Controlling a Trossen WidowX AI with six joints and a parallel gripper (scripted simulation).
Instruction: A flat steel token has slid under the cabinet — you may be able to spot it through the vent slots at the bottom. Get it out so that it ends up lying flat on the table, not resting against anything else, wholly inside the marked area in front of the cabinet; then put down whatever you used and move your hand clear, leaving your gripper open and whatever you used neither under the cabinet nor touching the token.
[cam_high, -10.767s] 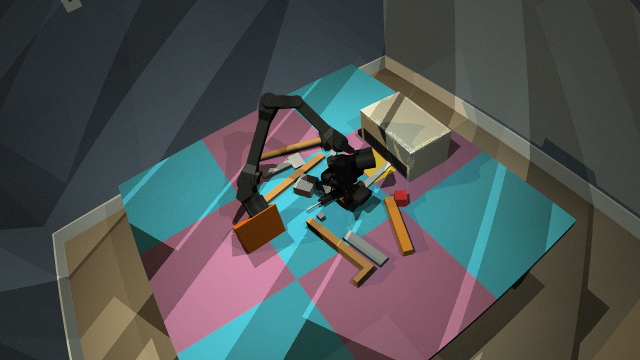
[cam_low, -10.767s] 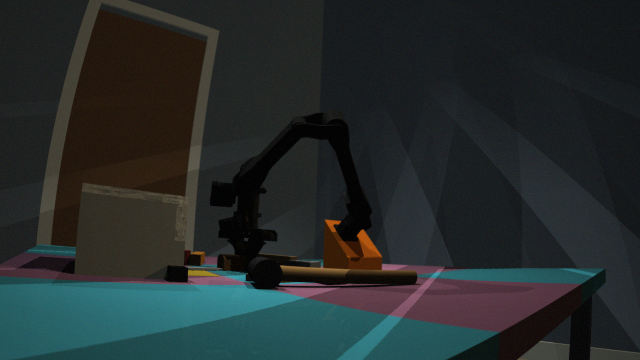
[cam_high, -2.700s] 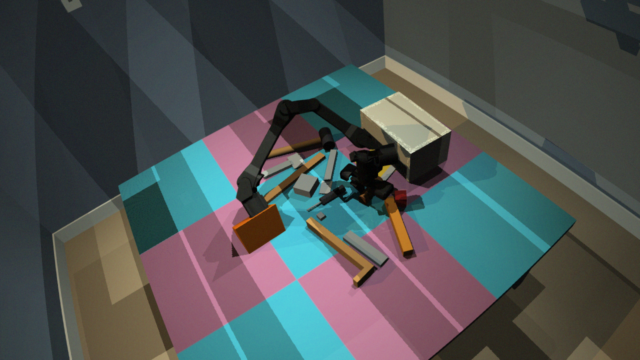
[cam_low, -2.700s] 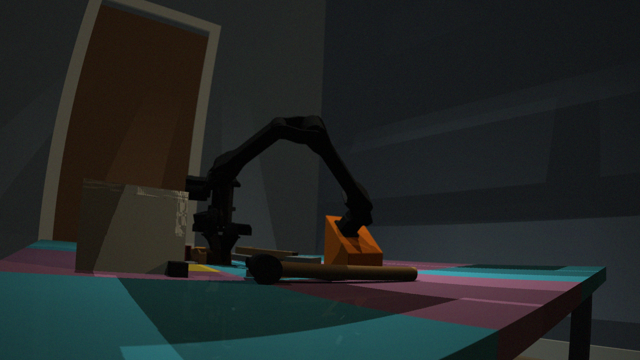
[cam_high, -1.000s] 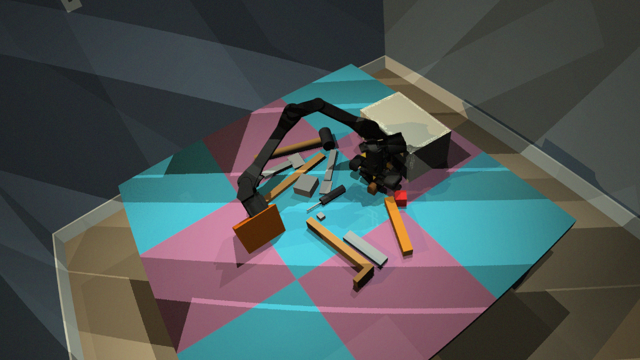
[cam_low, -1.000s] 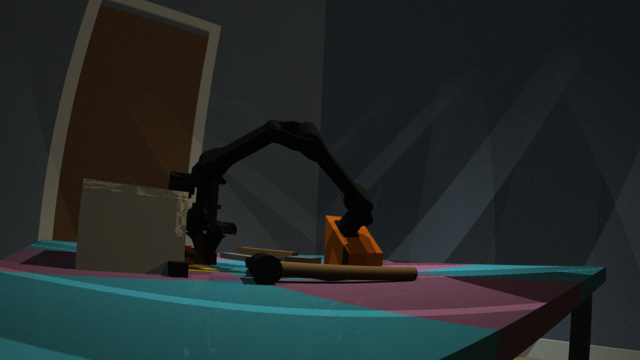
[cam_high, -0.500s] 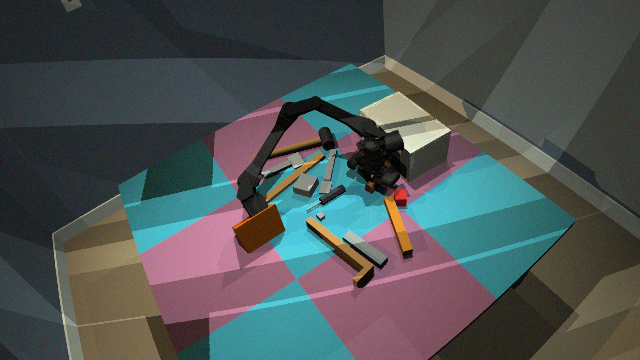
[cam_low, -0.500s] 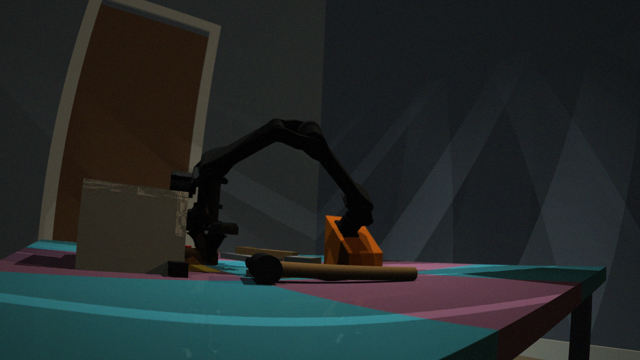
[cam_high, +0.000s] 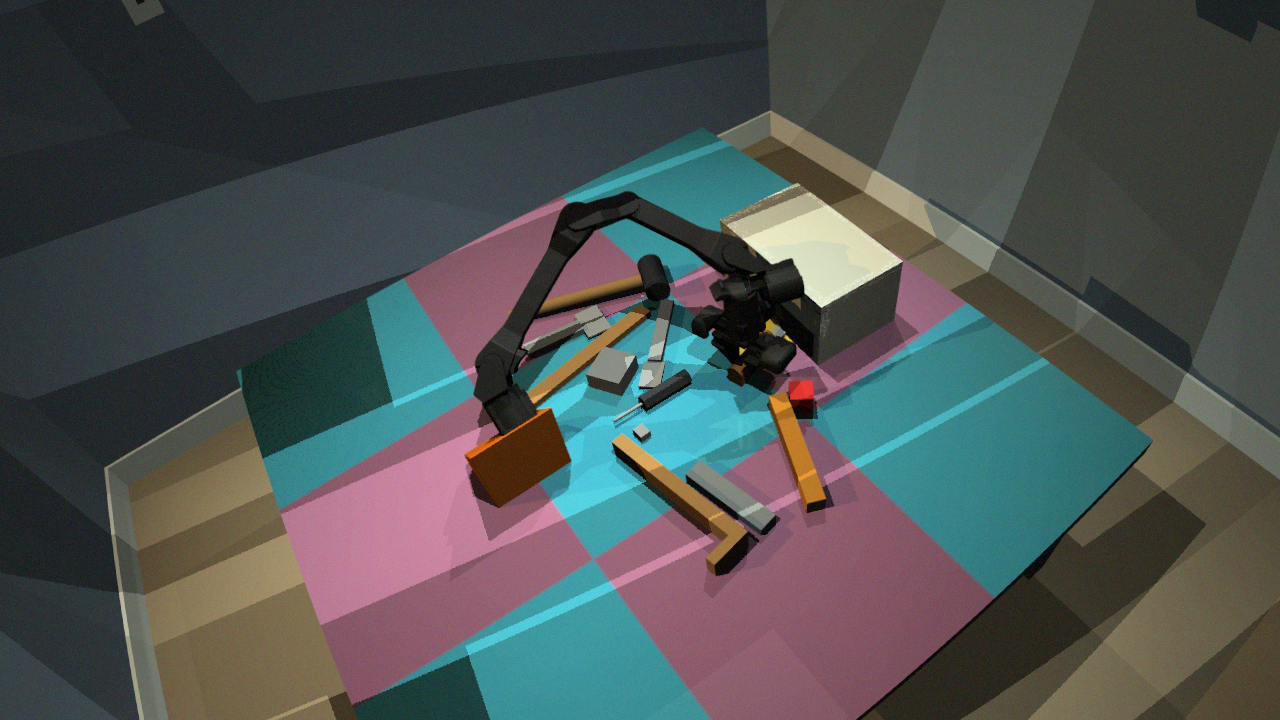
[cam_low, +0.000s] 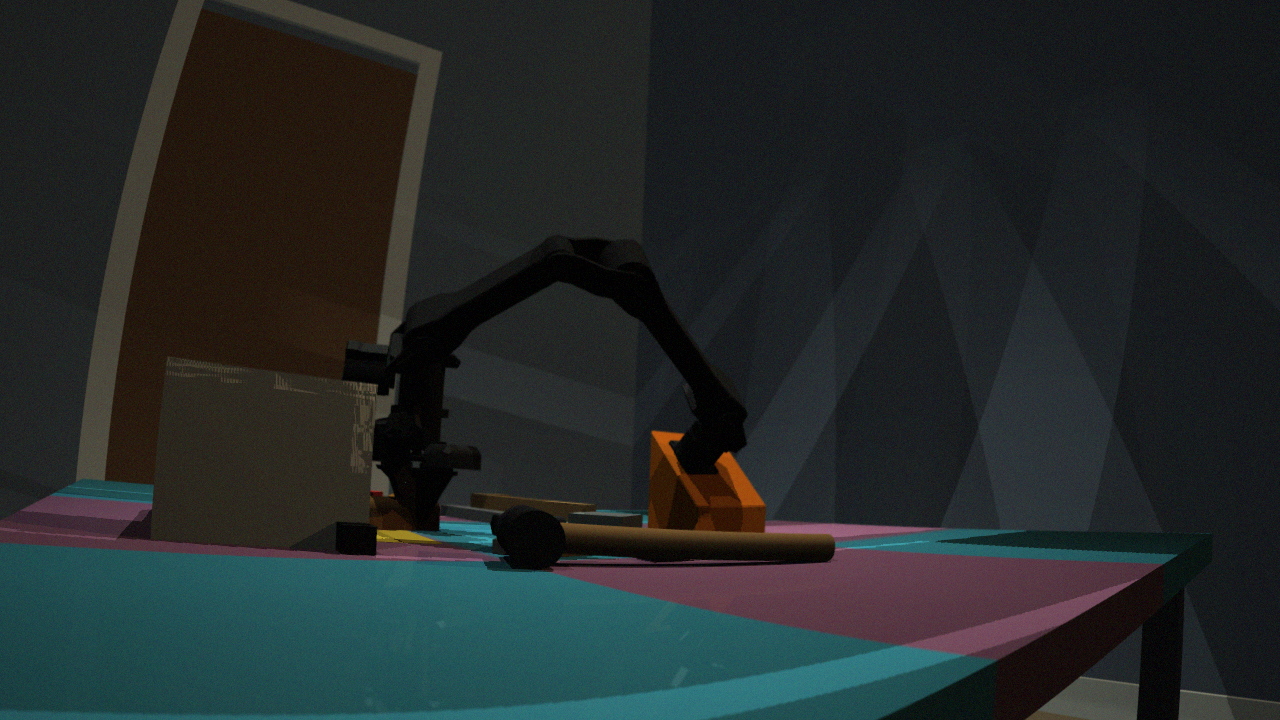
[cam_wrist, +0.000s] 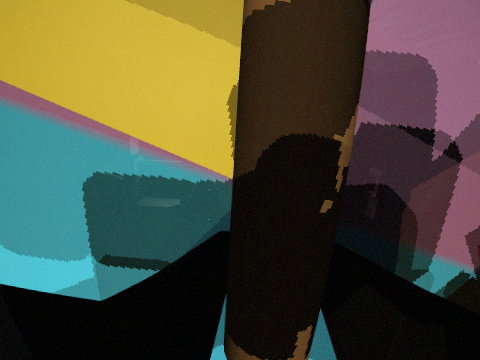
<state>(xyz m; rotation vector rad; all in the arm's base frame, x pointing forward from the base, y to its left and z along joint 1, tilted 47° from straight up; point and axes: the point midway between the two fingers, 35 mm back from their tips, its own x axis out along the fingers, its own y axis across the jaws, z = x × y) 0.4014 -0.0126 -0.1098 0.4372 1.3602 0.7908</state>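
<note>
The small grey cube lies 220 mm behind my gripper tip and 10 mm to the left of it. The rest, counted from my gripper tip: orange bar 60 mm behind, 190 mm to the right, 10 mm above; then screwdriver 180 mm behind, 60 mm to the left; then red cube 20 mm ahead, 120 mm to the right, 10 mm above.
</note>
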